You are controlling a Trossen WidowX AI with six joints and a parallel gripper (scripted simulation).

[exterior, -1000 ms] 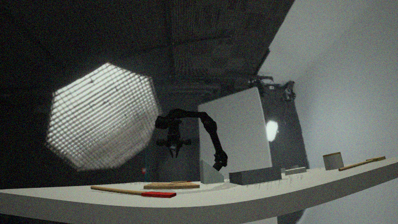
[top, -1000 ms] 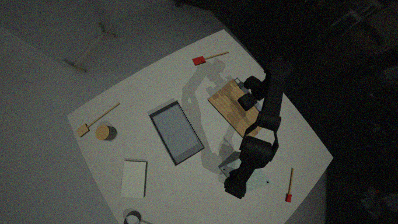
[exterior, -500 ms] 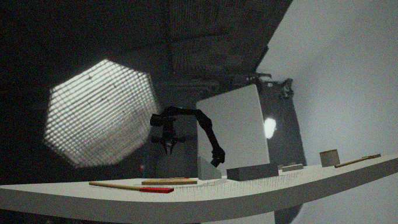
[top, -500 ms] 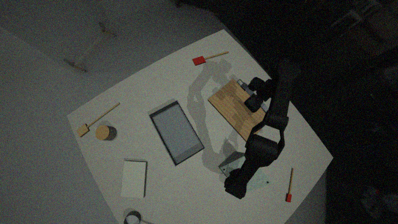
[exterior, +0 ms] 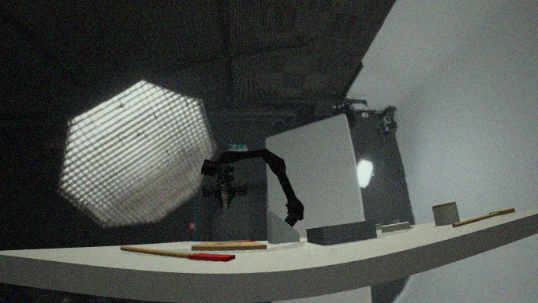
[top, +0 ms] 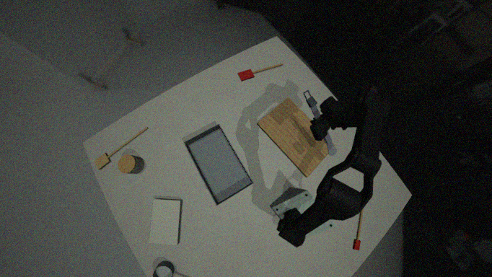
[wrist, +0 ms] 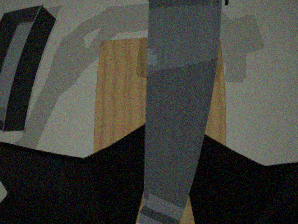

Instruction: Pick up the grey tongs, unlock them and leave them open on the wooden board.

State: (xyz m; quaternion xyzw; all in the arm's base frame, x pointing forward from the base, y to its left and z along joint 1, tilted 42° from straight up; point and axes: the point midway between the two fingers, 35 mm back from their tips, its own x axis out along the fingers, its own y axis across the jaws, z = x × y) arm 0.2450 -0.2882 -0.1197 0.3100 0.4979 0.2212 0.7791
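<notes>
Right now my gripper tip is 10 mm past the wooden board, 10 mm to the right of it and 150 mm above it. Also, from my gripper tip: red spatula 410 mm ahead, 60 mm to the right, 160 mm below; white slab 40 mm ahead, 730 mm to the left, 150 mm below; dark roasting tin 110 mm ahead, 410 mm to the left, 130 mm below.
</notes>
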